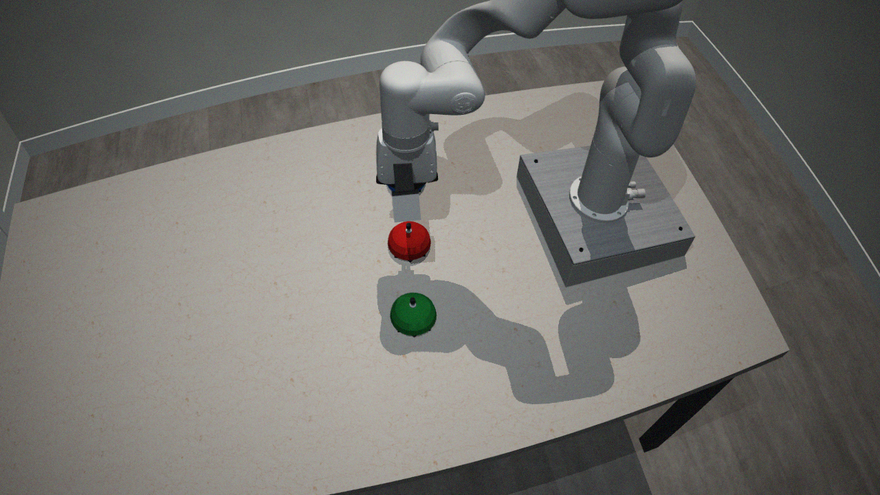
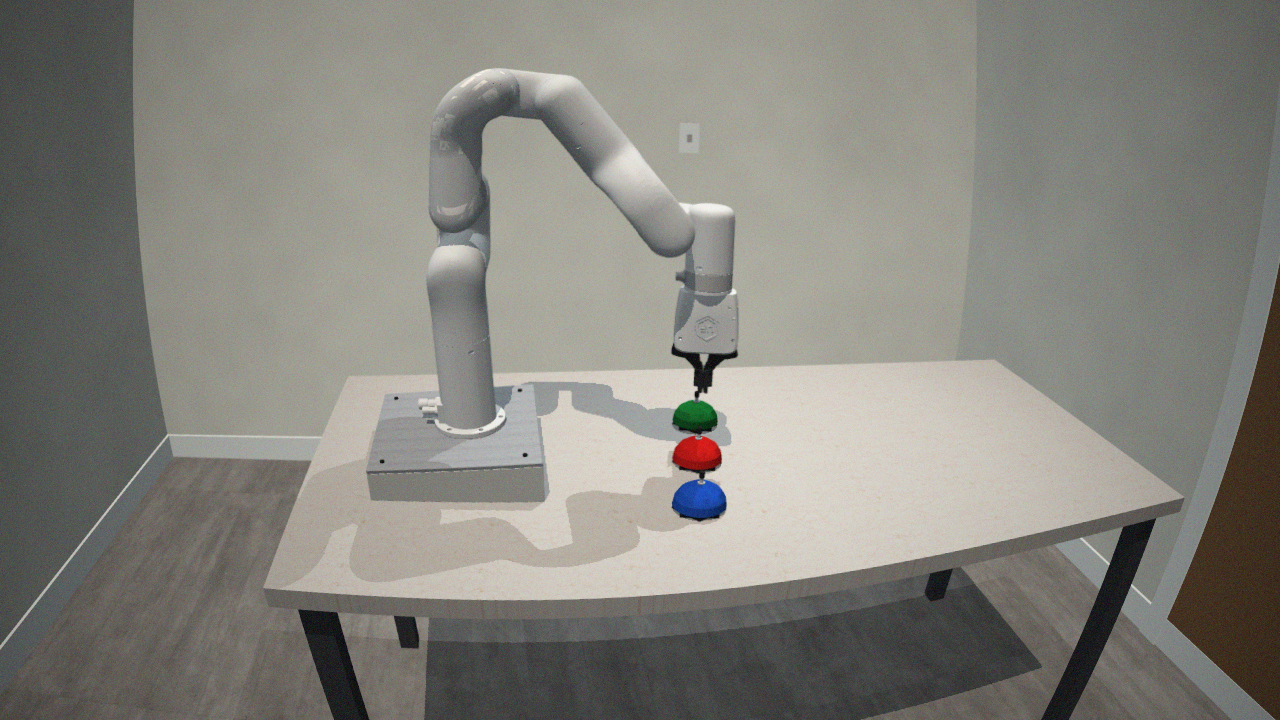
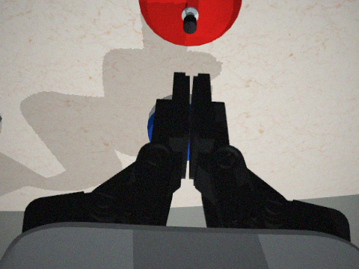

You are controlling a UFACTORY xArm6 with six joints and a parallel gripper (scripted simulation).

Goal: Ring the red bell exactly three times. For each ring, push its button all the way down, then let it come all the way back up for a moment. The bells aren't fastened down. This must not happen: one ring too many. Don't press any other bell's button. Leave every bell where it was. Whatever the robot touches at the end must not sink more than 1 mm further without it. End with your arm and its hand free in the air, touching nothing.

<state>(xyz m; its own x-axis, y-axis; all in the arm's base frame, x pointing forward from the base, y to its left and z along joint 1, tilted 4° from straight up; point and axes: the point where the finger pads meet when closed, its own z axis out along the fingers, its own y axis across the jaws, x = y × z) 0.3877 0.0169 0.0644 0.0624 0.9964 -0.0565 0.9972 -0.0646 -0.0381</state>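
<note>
Now: hand 11 cm above the red bell. Round my hand: blue bell: 16 cm to the right, 11 cm below, 1 cm behind; then green bell: 16 cm to the left, 11 cm below, 1 cm ahead.
</note>
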